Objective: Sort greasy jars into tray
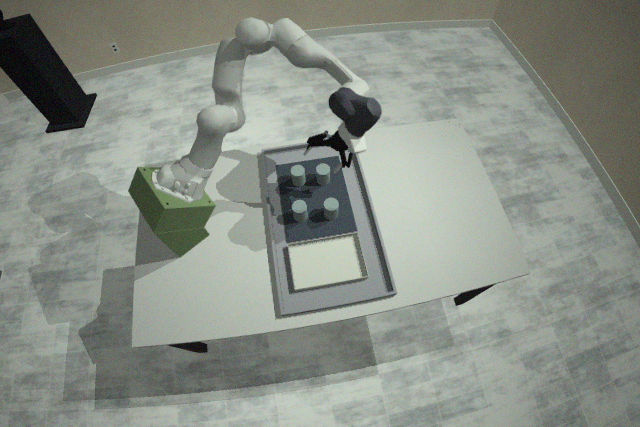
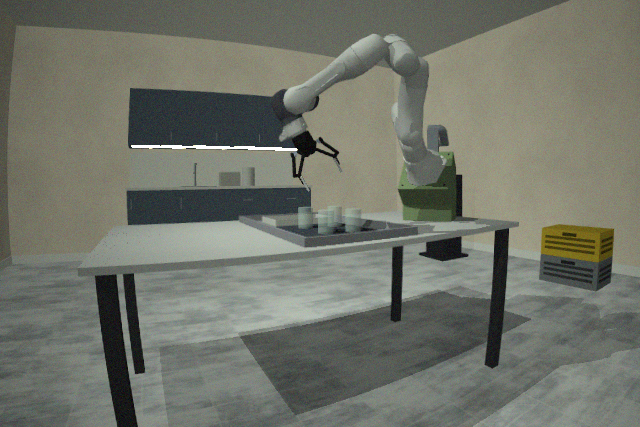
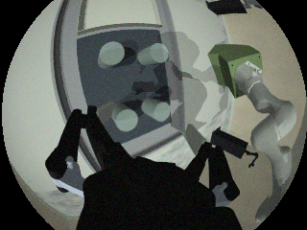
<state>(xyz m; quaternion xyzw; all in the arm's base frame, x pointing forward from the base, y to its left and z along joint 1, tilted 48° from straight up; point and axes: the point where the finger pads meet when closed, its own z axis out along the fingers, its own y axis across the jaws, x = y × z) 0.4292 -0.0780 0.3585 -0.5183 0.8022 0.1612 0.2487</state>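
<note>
The grey steel surround lies 1 cm behind my hand, 15 cm to the right of it and 21 cm below it. Also, from my hand: white tray 1 cm behind, 37 cm to the right, 20 cm below; then dark drying mat 4 cm behind, 5 cm to the right, 20 cm below.
</note>
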